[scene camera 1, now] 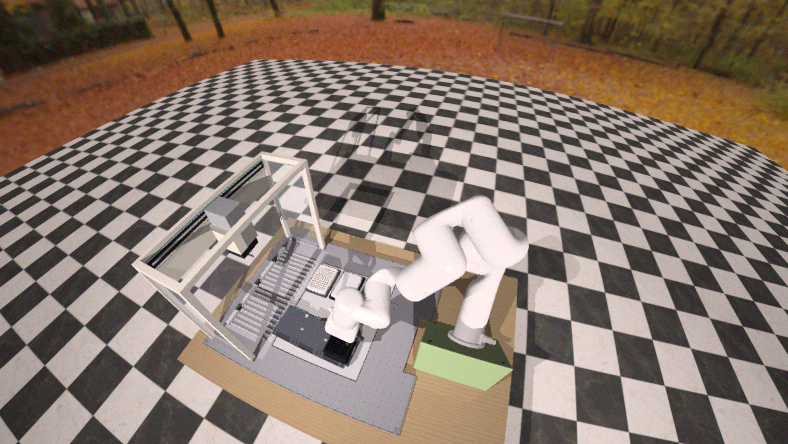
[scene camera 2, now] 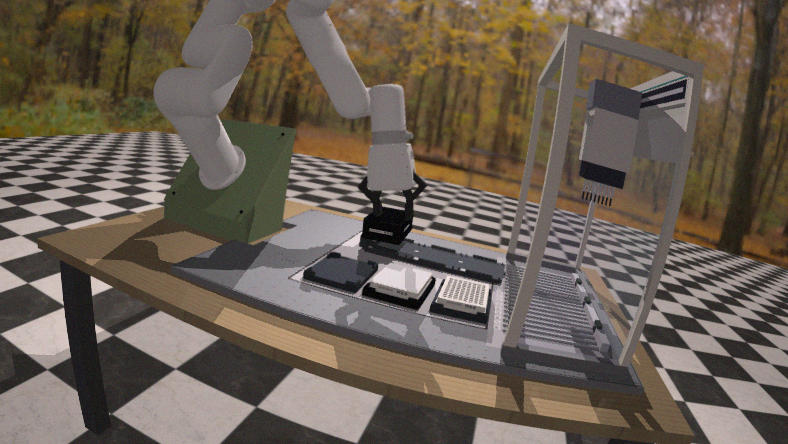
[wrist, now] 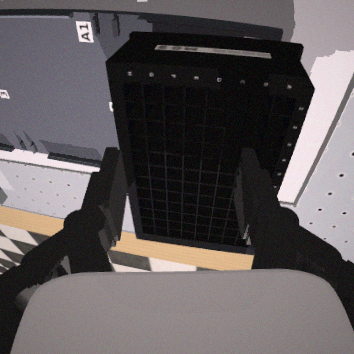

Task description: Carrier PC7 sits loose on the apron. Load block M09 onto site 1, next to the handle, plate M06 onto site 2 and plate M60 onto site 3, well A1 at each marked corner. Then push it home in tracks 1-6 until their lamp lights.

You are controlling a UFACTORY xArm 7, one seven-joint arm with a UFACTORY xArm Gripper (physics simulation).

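Places are measured from the arm's base along level axes (x ahead, y left, z up), in centimetres.
Pixels of known places: gripper, fingertip midpoint: (scene camera 1: 339,337) (scene camera 2: 393,219) (wrist: 179,165); arm's base at its link origin: (scene camera 1: 465,340) (scene camera 2: 222,167).
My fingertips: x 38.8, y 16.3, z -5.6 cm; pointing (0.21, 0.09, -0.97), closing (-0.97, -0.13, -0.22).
For each thing: its top centre in the pictures, then the offset to it from my fingertips. "spot": a spot on its surface instead.
- Block M09 at its top centre: (wrist: 195,194) (scene camera 2: 390,212) (scene camera 1: 341,338) dx -1.2, dy +0.4, dz +1.4 cm
- carrier PC7 at its top centre: (wrist: 48,113) (scene camera 2: 438,247) (scene camera 1: 313,333) dx +10.6, dy +2.1, dz -4.1 cm
- pale apron at a spot on its surface: (wrist: 325,115) spot: dx -9.0, dy -1.1, dz -7.1 cm
- smooth white plate at its top centre: (scene camera 2: 403,276) (scene camera 1: 346,285) dx +11.4, dy -21.4, dz -4.5 cm
- white welled plate at its top centre: (scene camera 2: 465,290) (scene camera 1: 322,278) dx +22.5, dy -19.5, dz -4.5 cm
- dark nest at its top centre: (scene camera 2: 343,265) dx +0.3, dy -22.8, dz -5.3 cm
Block M09 (scene camera 1: 339,350) (scene camera 2: 387,225) (wrist: 180,115) is black, with a grid of wells. My gripper (scene camera 2: 393,212) (wrist: 179,165) is shut on its sides. The block is low over the robot-side end of carrier PC7 (scene camera 1: 300,330) (scene camera 2: 441,259) (wrist: 45,65), a long dark slab on the pale apron (scene camera 1: 355,370) (wrist: 325,115). Well A1 is at the block's upper right corner in the wrist view. The block hides its site and the handle; I cannot tell whether it touches the carrier. A smooth white plate (scene camera 1: 348,282) (scene camera 2: 401,279) and a white welled plate (scene camera 1: 323,278) (scene camera 2: 464,291) sit in nests; their labels are unreadable.
A dark nest (scene camera 2: 340,270) without a plate stands beside the smooth plate. Ribbed tracks (scene camera 1: 275,292) (scene camera 2: 551,303) lie beyond the carrier under a tall frame (scene camera 2: 555,121). A pipette head (scene camera 2: 610,132) hangs inside it. The green arm base (scene camera 1: 460,361) (scene camera 2: 264,182) stands opposite.
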